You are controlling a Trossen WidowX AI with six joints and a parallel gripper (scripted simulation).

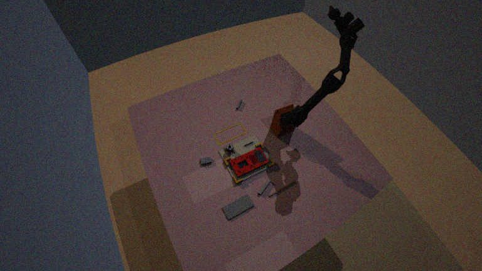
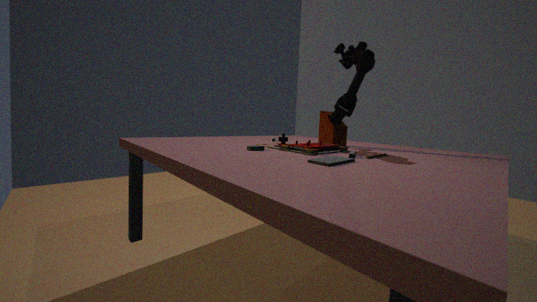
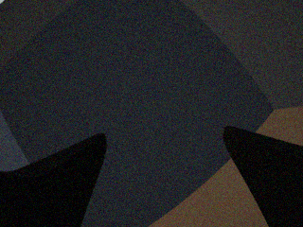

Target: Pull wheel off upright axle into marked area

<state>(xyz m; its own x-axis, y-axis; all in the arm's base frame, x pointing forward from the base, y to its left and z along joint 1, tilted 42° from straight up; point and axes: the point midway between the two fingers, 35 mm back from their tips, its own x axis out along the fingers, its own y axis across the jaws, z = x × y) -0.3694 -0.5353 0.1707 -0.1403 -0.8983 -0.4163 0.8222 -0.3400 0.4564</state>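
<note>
The wheel is 75 cm ahead of my gripper tip, 57 cm below it and 34 cm to the left of it. The rest, counted from my gripper tip: grey brick 90 cm ahead, 60 cm below, 35 cm to the left; thin stick 66 cm to the left, 61 cm below, 57 cm ahead.
</note>
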